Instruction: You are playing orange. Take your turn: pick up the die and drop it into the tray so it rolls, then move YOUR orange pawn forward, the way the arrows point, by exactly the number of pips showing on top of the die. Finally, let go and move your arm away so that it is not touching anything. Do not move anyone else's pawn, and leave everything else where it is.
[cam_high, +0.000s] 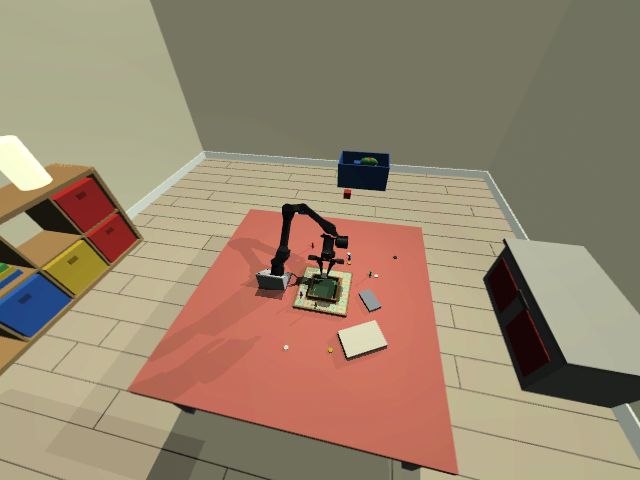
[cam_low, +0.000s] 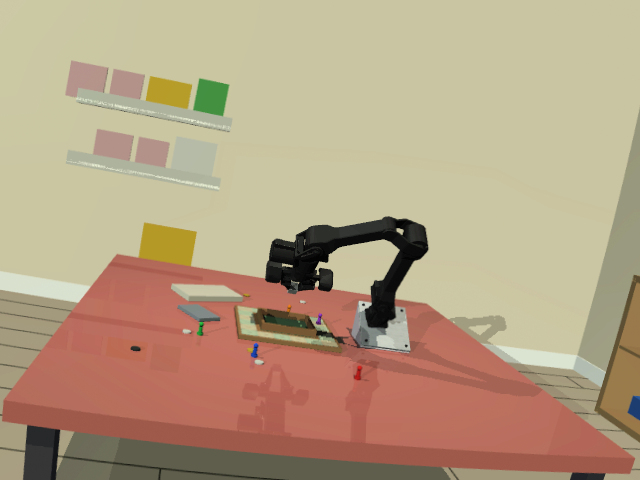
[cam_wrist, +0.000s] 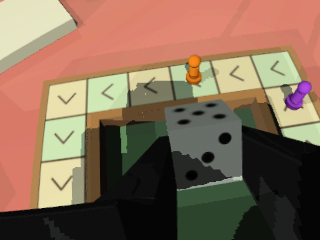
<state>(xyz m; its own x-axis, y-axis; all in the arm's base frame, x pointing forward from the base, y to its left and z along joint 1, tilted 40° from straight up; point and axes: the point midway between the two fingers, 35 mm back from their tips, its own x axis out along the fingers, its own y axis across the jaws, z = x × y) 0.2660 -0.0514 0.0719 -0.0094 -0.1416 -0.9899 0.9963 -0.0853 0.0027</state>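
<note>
The grey die lies right at my gripper tip. Also, from my gripper tip: purple pawn: 120 mm behind, 100 mm below, 60 mm to the right; then orange pawn: 110 mm to the right, 100 mm below, 30 mm behind; then green tray: 120 mm below.
</note>
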